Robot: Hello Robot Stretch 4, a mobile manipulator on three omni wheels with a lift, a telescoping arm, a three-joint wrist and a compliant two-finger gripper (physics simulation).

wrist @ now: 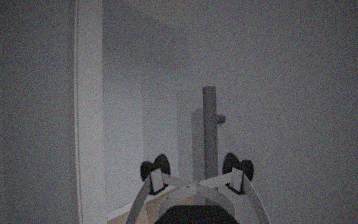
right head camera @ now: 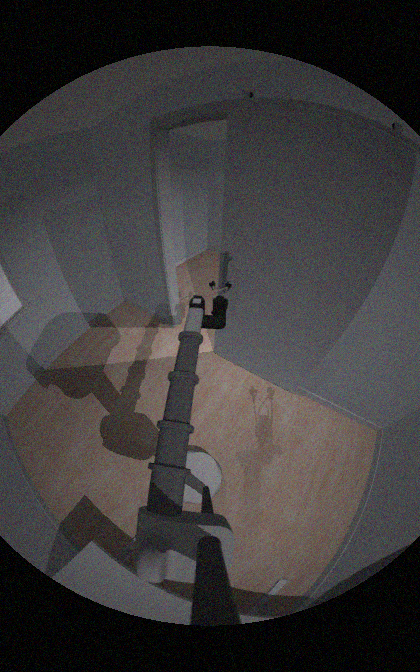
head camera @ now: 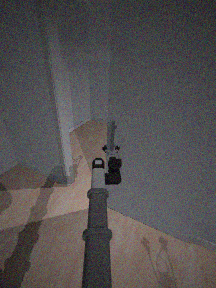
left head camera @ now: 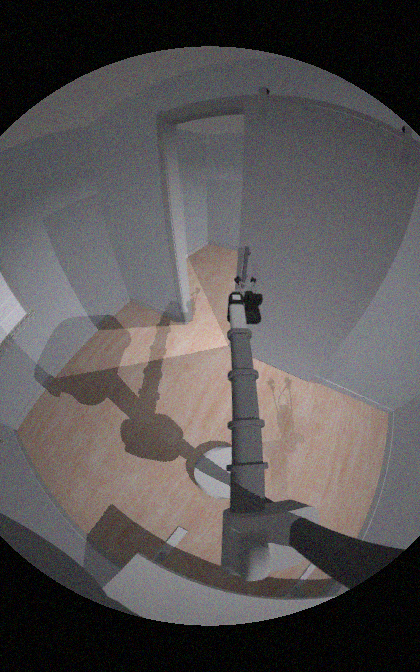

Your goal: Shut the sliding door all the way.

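Pixels of known places: gripper, fingertip midpoint: point(wrist: 196, 166) point(right head camera: 219, 282) point(head camera: 110, 146) point(left head camera: 244, 277); robot's base, origin of the base link: point(right head camera: 193, 475) point(left head camera: 222, 470).
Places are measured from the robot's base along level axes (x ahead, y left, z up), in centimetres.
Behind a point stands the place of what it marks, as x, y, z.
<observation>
The grey sliding door point(head camera: 160, 130) @[101.0, -43.6, 109.0] point(left head camera: 320, 210) @[100.0, -45.4, 142.2] point(right head camera: 300, 215) @[100.2, -45.0, 141.3] point(wrist: 300, 100) @[109.7, -27.5, 107.4] stands partly open, with a gap along its left edge. Its grey vertical bar handle point(head camera: 112, 132) @[111.2, -10.5, 101.7] point(left head camera: 245, 262) @[111.0, -11.0, 100.0] point(right head camera: 224, 267) @[111.3, -10.5, 100.0] point(wrist: 210, 135) @[111.0, -10.8, 101.4] is near that edge. My gripper point(head camera: 111, 148) @[94.4, -8.2, 99.4] point(left head camera: 245, 280) @[94.4, -8.2, 99.4] point(right head camera: 220, 285) @[94.4, -8.2, 99.4] point(wrist: 196, 166) @[94.4, -8.2, 99.4] is open. Its fingertips are spread in front of the handle, one to each side of it in the wrist view. The handle stands a little right of the middle between them. The lower part of the handle is hidden behind the gripper.
The pale door jamb point(head camera: 64, 125) @[158.8, 38.1, 85.7] point(left head camera: 177, 225) @[158.4, 38.3, 110.9] point(right head camera: 167, 225) @[159.5, 37.7, 114.2] point(wrist: 90, 110) @[158.6, 38.1, 108.6] stands left of the gap. Through the gap show walls and wooden floor. A side wall point(left head camera: 400, 320) @[66.8, -118.6, 101.0] meets the door wall at the right. A white round object point(left head camera: 212, 472) @[0.0, 7.4, 18.7] point(right head camera: 204, 475) @[2.0, -8.4, 18.7] lies under my arm.
</observation>
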